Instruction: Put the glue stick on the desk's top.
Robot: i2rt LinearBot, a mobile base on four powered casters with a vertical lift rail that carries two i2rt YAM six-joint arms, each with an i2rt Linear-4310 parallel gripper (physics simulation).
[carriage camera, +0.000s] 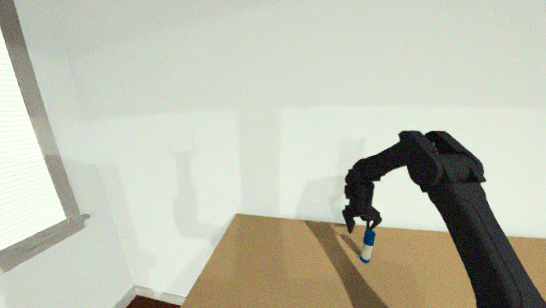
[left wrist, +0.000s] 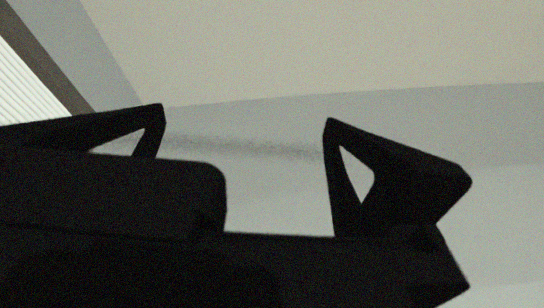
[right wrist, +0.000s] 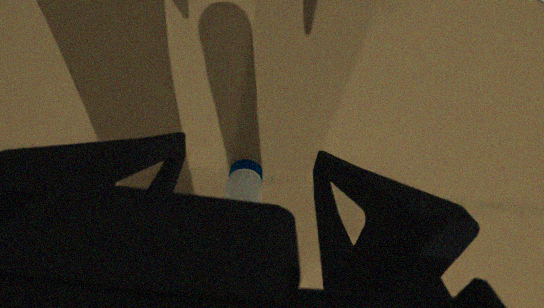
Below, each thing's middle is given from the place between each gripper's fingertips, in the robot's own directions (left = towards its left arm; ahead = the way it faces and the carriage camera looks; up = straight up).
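Glue stick (right wrist: 244, 183): my right gripper 60 mm beyond it.
My left gripper: 33 cm short of the glue stick, 68 cm to the left of it, 48 cm above it.
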